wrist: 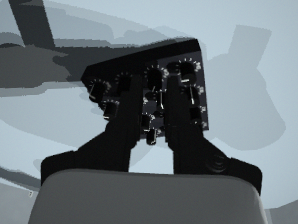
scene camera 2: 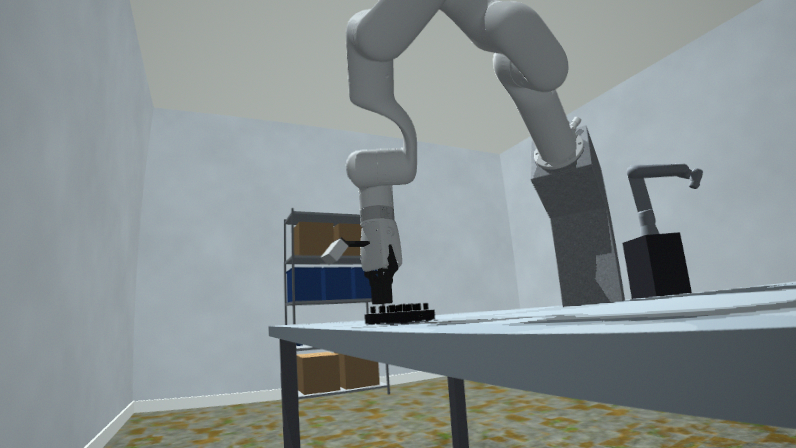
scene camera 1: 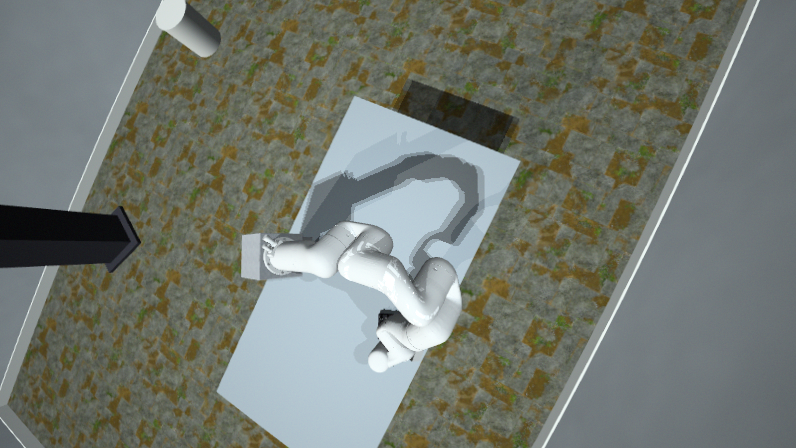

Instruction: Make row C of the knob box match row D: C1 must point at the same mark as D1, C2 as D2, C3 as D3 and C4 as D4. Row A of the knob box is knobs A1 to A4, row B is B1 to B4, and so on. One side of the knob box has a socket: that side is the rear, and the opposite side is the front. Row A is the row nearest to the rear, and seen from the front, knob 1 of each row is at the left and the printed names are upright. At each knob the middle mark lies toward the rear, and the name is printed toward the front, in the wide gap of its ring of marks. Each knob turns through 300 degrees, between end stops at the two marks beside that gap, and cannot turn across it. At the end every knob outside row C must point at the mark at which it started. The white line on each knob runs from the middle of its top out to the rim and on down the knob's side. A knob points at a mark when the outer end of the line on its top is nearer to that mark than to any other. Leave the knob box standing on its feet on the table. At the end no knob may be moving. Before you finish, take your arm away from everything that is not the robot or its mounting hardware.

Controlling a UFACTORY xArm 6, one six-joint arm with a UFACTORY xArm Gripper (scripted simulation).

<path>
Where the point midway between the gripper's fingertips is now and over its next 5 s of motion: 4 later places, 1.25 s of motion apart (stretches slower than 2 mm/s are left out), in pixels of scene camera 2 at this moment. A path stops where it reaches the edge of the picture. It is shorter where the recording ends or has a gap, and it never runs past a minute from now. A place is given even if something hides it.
My gripper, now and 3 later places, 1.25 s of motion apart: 382, 304; 382, 309; 381, 290; 378, 235
</path>
